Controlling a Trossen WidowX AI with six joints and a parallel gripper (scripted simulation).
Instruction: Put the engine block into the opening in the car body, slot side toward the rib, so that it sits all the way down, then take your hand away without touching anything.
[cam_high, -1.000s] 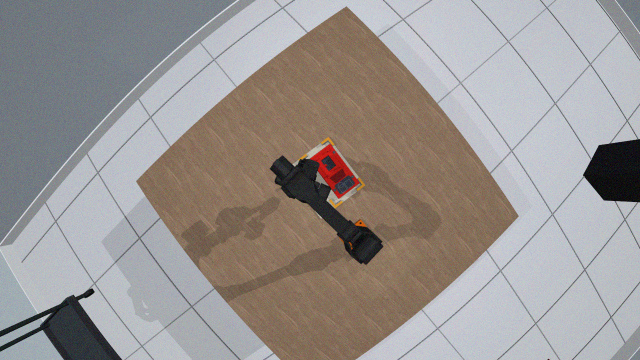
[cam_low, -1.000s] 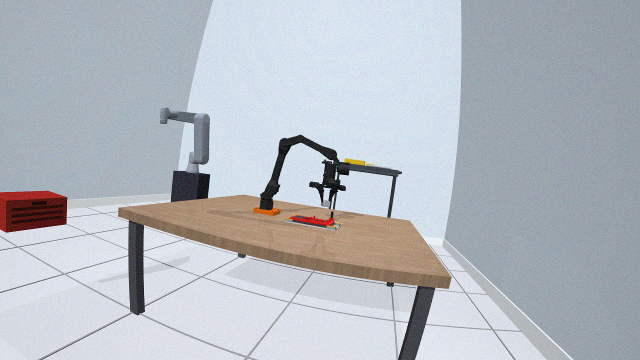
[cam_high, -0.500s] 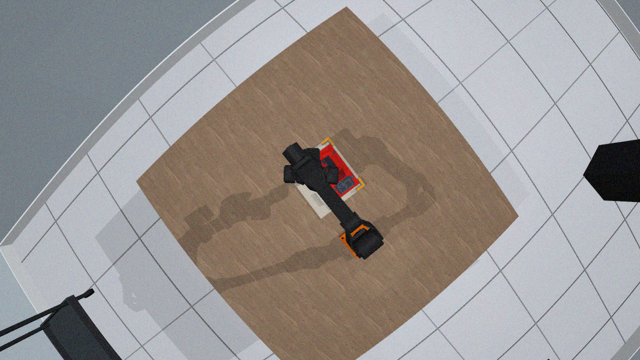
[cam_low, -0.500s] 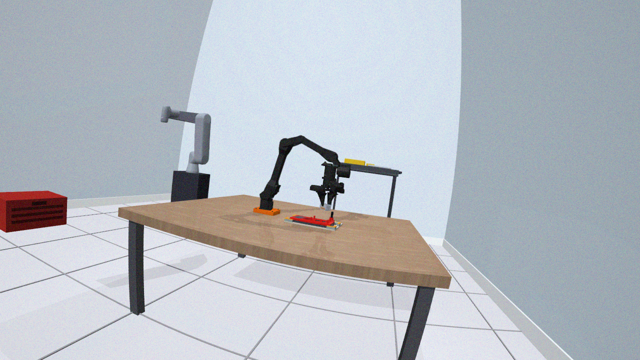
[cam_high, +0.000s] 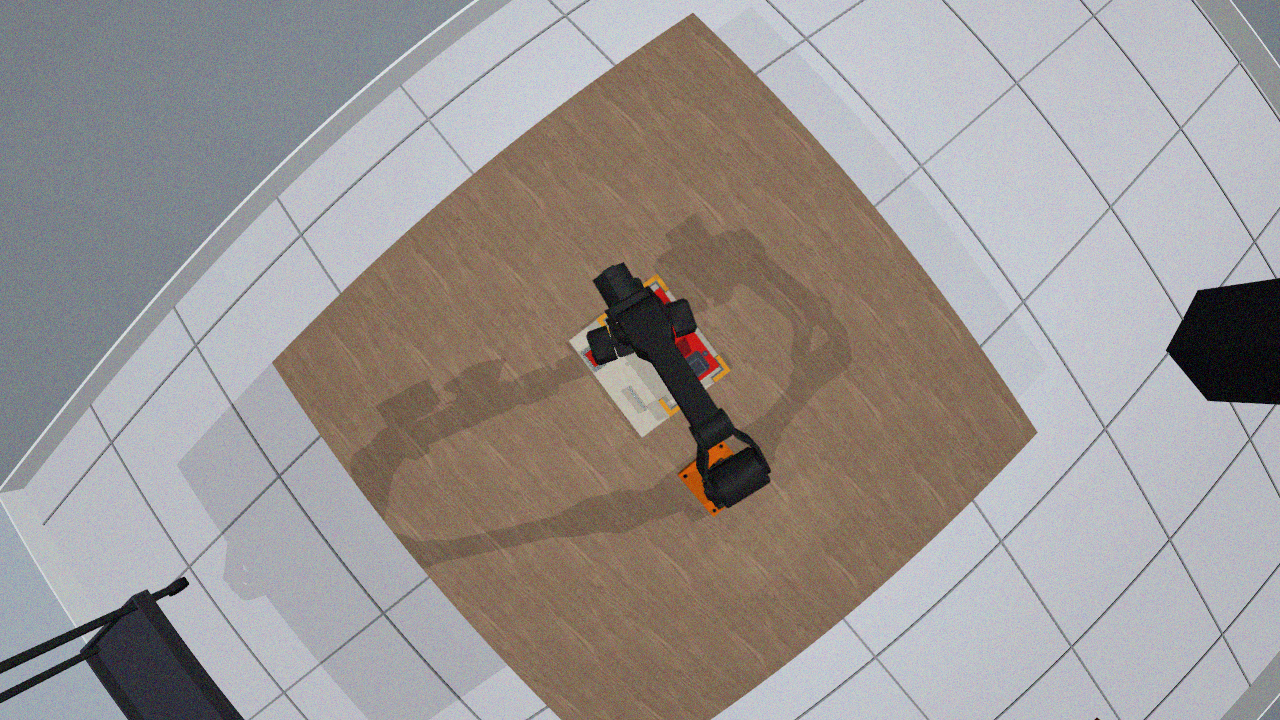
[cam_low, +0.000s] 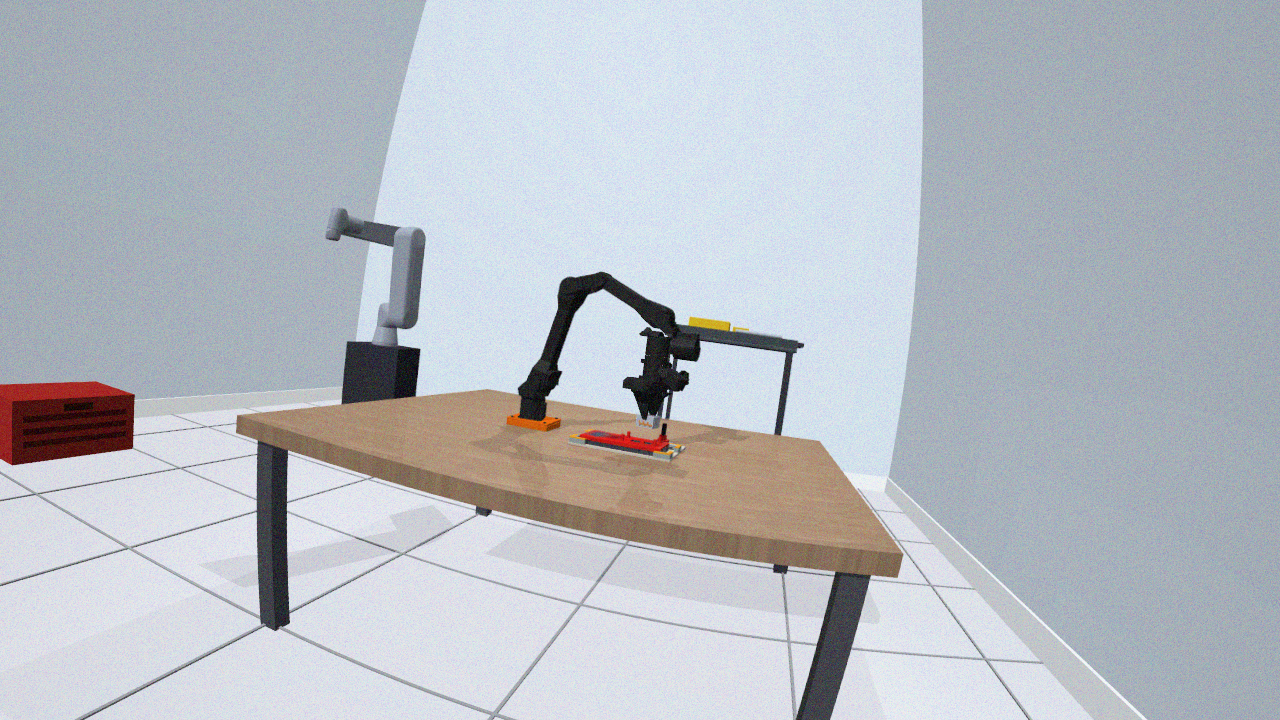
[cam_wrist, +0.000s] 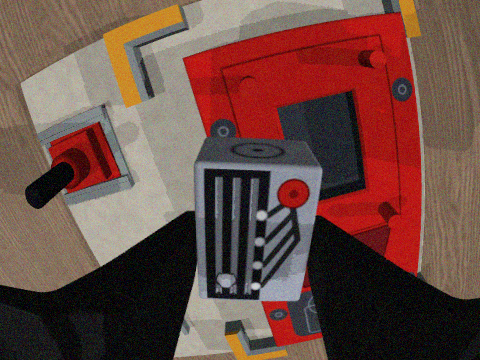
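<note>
My gripper tip is now 80 mm to the right of the small stand, 50 mm short of it and 40 mm above it. From my gripper tip the other things lie so: engine block: 10 mm below.
</note>
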